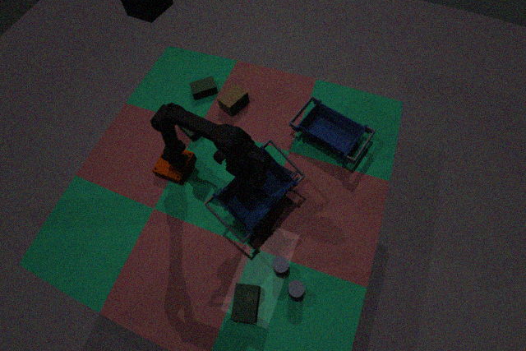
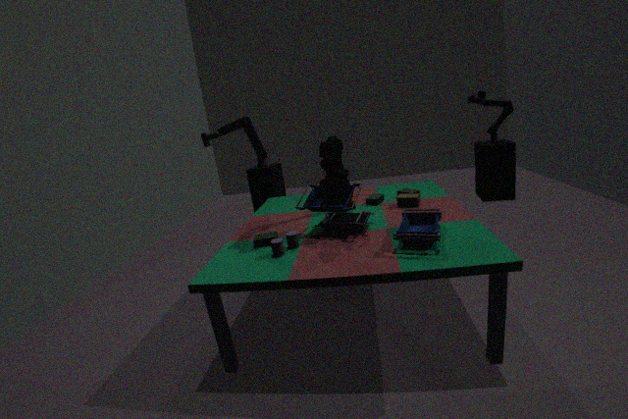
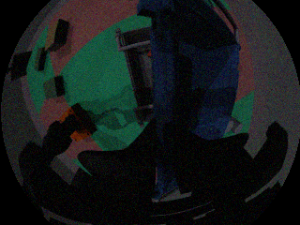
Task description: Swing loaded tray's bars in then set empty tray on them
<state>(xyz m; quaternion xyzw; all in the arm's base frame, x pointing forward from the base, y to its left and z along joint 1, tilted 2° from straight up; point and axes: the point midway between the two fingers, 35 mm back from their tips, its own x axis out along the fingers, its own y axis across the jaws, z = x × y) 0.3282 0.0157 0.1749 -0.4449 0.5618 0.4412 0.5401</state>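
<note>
My gripper tip is 70 mm short of the blue tray and 10 mm to the left of it.
</note>
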